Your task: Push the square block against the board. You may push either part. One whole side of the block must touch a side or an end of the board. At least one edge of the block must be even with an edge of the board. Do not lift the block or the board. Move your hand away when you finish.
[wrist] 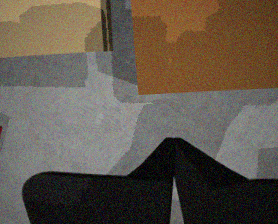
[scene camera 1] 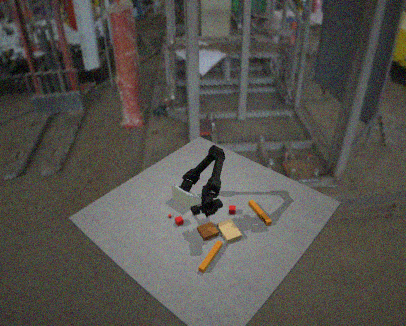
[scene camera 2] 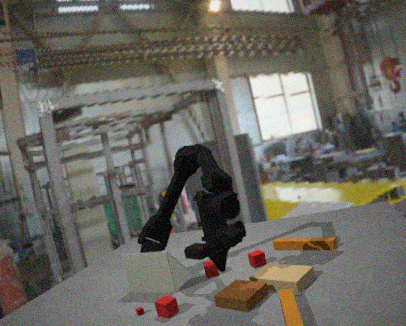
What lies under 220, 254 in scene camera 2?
The gripper.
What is the gripper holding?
Nothing.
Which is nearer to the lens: the tan block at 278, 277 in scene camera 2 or the orange board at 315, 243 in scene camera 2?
The tan block.
